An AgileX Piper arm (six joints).
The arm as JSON. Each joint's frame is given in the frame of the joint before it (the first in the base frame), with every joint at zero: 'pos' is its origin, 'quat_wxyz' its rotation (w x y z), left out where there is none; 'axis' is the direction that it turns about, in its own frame. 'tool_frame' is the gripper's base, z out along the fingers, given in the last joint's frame.
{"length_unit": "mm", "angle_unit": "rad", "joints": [
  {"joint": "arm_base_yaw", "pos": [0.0, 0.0, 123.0], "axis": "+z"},
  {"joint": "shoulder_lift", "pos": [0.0, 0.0, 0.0], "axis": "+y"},
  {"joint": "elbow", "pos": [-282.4, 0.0, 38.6], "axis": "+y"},
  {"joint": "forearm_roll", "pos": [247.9, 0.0, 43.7], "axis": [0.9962, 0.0, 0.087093]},
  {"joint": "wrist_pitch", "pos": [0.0, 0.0, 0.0], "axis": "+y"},
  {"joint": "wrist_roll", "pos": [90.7, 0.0, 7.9], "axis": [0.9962, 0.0, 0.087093]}
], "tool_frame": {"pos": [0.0, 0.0, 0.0], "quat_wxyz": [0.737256, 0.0, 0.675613, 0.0]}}
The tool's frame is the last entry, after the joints.
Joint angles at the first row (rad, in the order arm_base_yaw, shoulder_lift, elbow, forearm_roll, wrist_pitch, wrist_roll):
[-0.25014 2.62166 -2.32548 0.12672 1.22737 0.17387]
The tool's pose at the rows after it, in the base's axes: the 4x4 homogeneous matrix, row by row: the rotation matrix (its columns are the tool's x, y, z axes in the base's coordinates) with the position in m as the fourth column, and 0 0 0 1 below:
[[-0.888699, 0.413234, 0.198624, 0.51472], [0.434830, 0.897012, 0.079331, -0.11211], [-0.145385, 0.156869, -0.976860, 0.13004], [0, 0, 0, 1]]
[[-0.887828, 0.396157, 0.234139, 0.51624], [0.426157, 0.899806, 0.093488, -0.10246], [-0.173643, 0.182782, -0.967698, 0.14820], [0, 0, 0, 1]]
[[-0.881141, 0.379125, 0.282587, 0.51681], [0.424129, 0.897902, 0.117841, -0.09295], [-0.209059, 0.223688, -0.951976, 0.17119], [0, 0, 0, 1]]
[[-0.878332, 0.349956, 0.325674, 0.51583], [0.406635, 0.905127, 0.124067, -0.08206], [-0.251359, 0.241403, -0.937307, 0.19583], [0, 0, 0, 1]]
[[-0.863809, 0.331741, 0.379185, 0.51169], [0.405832, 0.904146, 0.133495, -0.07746], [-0.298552, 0.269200, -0.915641, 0.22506], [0, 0, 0, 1]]
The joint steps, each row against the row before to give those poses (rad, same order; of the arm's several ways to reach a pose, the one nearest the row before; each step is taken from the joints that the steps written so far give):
[0.01433 -0.03852 0.00003 0.00492 -0.00115 0.00000]
[0.01524 -0.03403 -0.00002 0.02029 0.00010 0.00025]
[0.01250 -0.04274 0.00004 0.03382 -0.00260 0.00087]
[0.01836 -0.04671 -0.00005 0.01038 0.00003 -0.00243]
[0.00406 -0.05559 0.00001 0.01949 -0.00002 0.00000]

